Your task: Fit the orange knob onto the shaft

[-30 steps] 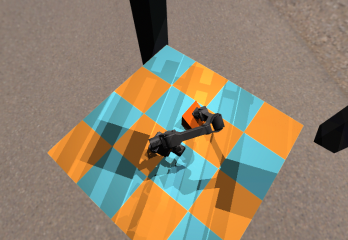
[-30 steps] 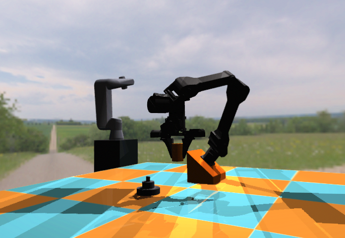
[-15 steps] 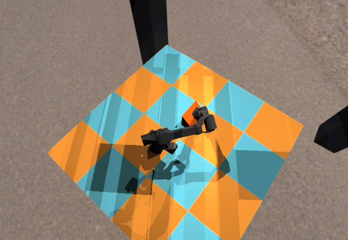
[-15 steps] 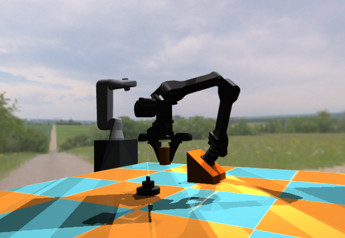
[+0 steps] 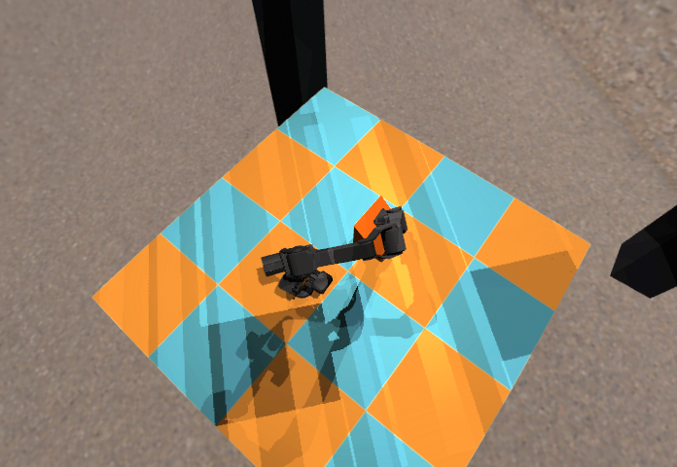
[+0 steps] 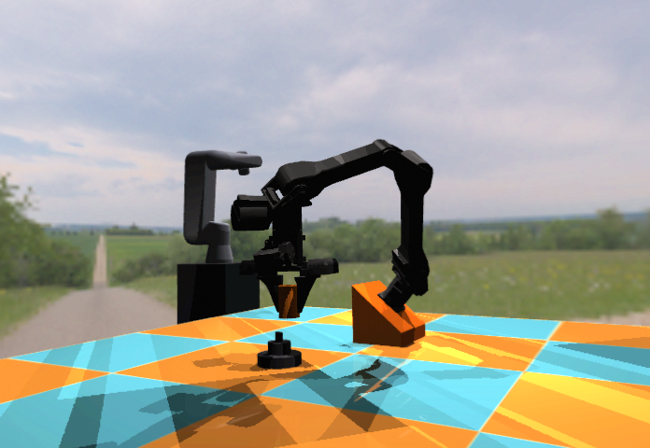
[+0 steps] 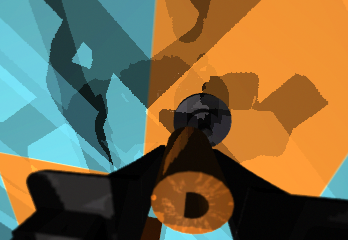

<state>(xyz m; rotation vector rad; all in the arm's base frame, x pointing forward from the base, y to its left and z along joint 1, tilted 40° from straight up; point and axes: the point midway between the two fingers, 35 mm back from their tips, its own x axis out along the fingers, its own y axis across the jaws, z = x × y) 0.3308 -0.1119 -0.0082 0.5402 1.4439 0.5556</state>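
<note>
Right now the round pedestal is 20 mm to the right of my gripper tip and 70 mm below it. From my gripper tip the other things lie so: orange knob (20 mm above).
</note>
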